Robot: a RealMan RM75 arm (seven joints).
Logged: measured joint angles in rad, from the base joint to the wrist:
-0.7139, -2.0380, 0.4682, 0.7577, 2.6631, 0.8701, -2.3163
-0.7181, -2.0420, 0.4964, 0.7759, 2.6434, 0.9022, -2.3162
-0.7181, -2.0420, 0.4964, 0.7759, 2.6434, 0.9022, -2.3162
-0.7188, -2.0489, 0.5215, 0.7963, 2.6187, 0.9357, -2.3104
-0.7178, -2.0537, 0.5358, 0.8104, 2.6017, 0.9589, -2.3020
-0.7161, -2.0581, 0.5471, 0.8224, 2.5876, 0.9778, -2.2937
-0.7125, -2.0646, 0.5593, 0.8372, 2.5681, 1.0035, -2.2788
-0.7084, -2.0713, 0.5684, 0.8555, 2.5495, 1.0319, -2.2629
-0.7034, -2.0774, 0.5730, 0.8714, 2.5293, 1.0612, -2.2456
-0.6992, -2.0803, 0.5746, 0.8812, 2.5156, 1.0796, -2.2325
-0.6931, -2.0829, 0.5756, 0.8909, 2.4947, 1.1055, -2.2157
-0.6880, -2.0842, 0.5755, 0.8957, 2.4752, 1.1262, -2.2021
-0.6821, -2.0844, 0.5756, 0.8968, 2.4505, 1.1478, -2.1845
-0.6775, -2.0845, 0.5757, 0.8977, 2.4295, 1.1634, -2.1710
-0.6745, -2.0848, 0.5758, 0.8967, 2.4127, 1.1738, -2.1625
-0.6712, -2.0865, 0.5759, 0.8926, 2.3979, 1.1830, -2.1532
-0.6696, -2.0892, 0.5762, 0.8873, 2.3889, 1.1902, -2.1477
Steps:
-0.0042, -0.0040, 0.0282, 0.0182, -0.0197, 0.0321, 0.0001
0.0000, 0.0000, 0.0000, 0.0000, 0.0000, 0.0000, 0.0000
-0.0007, -0.0069, 0.0251, 0.0204, -0.0247, 0.0335, 0.0058
0.0010, -0.0048, 0.0143, 0.0141, -0.0170, 0.0232, 0.0084
0.0017, -0.0044, 0.0113, 0.0120, -0.0141, 0.0189, 0.0083
0.0036, -0.0065, 0.0122, 0.0148, -0.0195, 0.0257, 0.0149
0.0041, -0.0067, 0.0091, 0.0183, -0.0186, 0.0284, 0.0159
0.0050, -0.0061, 0.0046, 0.0159, -0.0202, 0.0293, 0.0173
0.0042, -0.0029, 0.0016, 0.0098, -0.0137, 0.0184, 0.0131
0.0061, -0.0026, 0.0010, 0.0097, -0.0209, 0.0259, 0.0168
0.0051, -0.0013, -0.0001, 0.0048, -0.0195, 0.0207, 0.0136
0.0059, -0.0002, 0.0001, 0.0011, -0.0247, 0.0216, 0.0176
0.0046, -0.0001, 0.0001, 0.0009, -0.0210, 0.0156, 0.0135
0.0030, -0.0003, 0.0001, -0.0010, -0.0168, 0.0104, 0.0085
0.0033, -0.0017, 0.0001, -0.0041, -0.0148, 0.0092, 0.0093
0.0016, -0.0027, 0.0003, -0.0053, -0.0090, 0.0072, 0.0055

